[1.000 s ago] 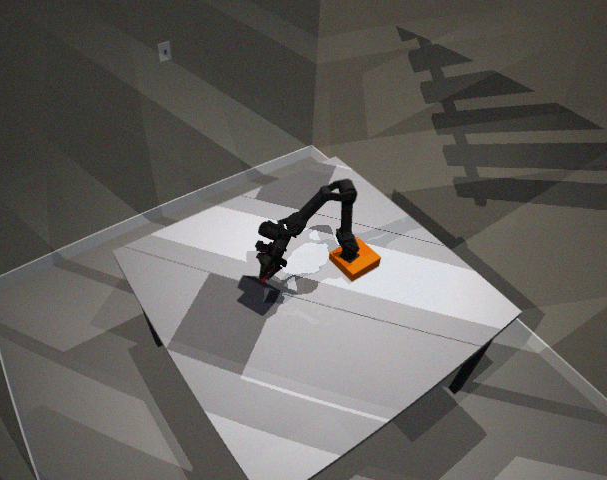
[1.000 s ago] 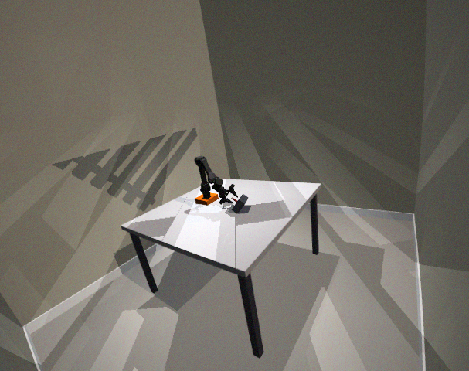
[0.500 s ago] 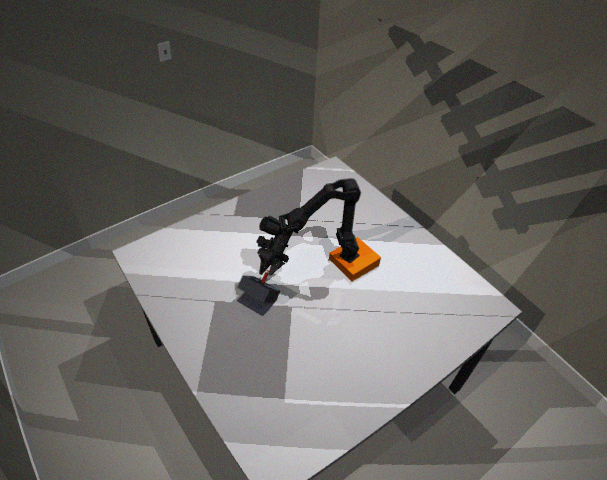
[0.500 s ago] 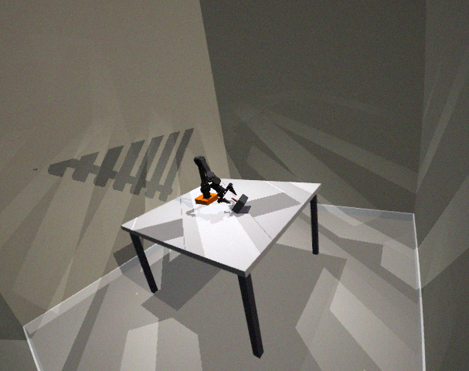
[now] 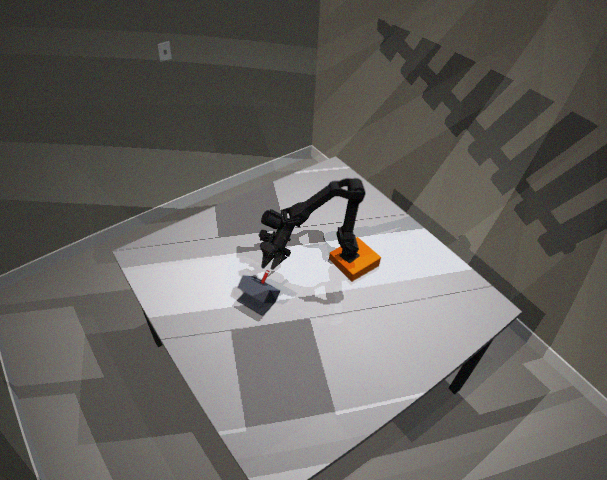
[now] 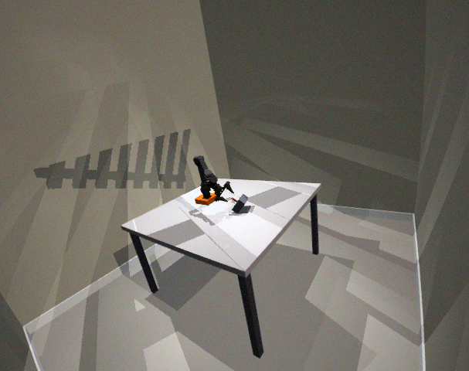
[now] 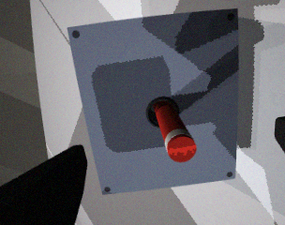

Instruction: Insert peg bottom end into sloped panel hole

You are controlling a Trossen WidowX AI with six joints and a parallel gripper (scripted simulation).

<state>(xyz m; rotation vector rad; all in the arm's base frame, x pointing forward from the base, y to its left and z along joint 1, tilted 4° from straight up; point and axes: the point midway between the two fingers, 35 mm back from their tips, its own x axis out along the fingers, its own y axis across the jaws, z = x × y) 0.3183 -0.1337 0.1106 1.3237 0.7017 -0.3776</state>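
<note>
Right now the red peg is 2 cm ahead of my gripper tip, 1 cm to the left of it and 2 cm below it. The rest, counted from my gripper tip: grey sloped panel: 6 cm ahead, 2 cm to the left, 6 cm below.
</note>
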